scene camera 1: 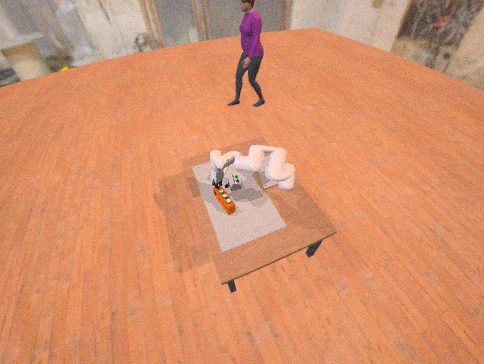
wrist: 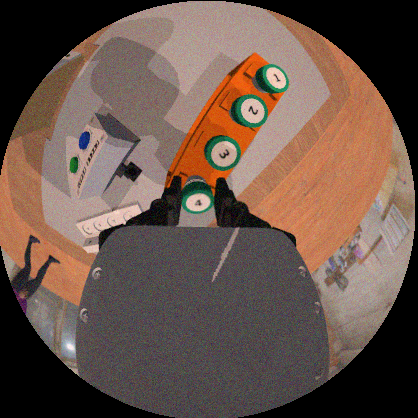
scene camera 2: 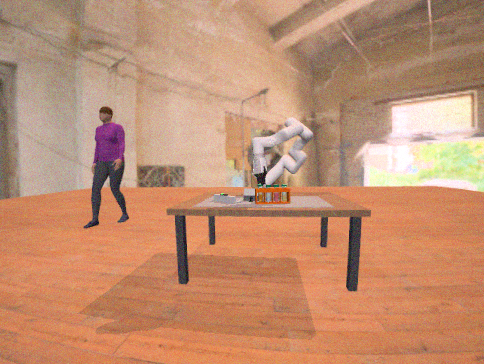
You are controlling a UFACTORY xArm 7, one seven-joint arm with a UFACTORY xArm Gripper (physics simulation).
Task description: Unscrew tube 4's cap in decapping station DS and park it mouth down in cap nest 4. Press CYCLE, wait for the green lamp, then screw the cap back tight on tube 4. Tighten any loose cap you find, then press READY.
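Places are measured from the arm's base along level axes (x ahead, y left, z up), in millimetres.
Where they show: gripper, between the fingertips: point(scene camera 1: 218, 186) point(wrist: 197, 189) point(scene camera 2: 261, 184).
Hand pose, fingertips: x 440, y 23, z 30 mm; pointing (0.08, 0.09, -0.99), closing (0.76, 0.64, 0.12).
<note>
Things, the pixels of their top centre, and the offset from my fingertips. "spot": a spot on its surface instead. Level surfaces: height alone.
- tube 4's green cap, centre of its top: point(wrist: 198, 202) dy -9, dx +7, dz +9 mm
- orange rack, centre of its top: point(wrist: 231, 129) point(scene camera 2: 272, 187) point(scene camera 1: 223, 194) dy +68, dx -13, dz -18 mm
- Cap 3, centre of its top: point(wrist: 223, 153) dy +43, dx -7, dz +0 mm
- cap 2, centre of its top: point(wrist: 252, 110) dy +93, dx -19, dz +0 mm
- cap 1, centre of its top: point(wrist: 276, 77) dy +144, dx -32, dz +0 mm
- blue button, a spot on its surface: point(wrist: 84, 140) spot: dy -52, dx -156, dz -48 mm
- green button, a spot on its surface: point(wrist: 74, 165) spot: dy -94, dx -158, dz -47 mm
- pale cap nest strip, a spot on its surface: point(wrist: 109, 219) spot: dy -222, dx -67, dz -115 mm
- black block, a spot on its surface: point(wrist: 131, 171) spot: dy -81, dx -72, dz -111 mm
- grey mat, height of its surface: dz -121 mm
My gripper point(scene camera 1: 218, 184) point(scene camera 2: 260, 179) point(wrist: 197, 189) is shut on tube 4's green cap point(wrist: 198, 202), at the near end of the orange rack point(scene camera 1: 230, 209) point(scene camera 2: 272, 189) point(wrist: 212, 122) in the wrist view. A bit of clear tube shows beside the cap; how deep the tube sits is hidden. Cap 3 point(wrist: 222, 153), cap 2 point(wrist: 249, 110) and cap 1 point(wrist: 272, 78) are on their tubes in the rack. A grey box bears a blue button point(wrist: 84, 140) and a green button point(wrist: 74, 165). The pale cap nest strip point(wrist: 109, 219) shows bare circles, partly hidden by my finger.
A black block point(wrist: 131, 171) sticks out beside the grey box, left of my fingers in the wrist view. The rack stands on a grey mat point(scene camera 1: 250, 225) on the wooden table point(scene camera 1: 280, 255) point(scene camera 2: 300, 213). A person point(scene camera 1: 252, 45) point(scene camera 2: 108, 145) stands away from the table.
</note>
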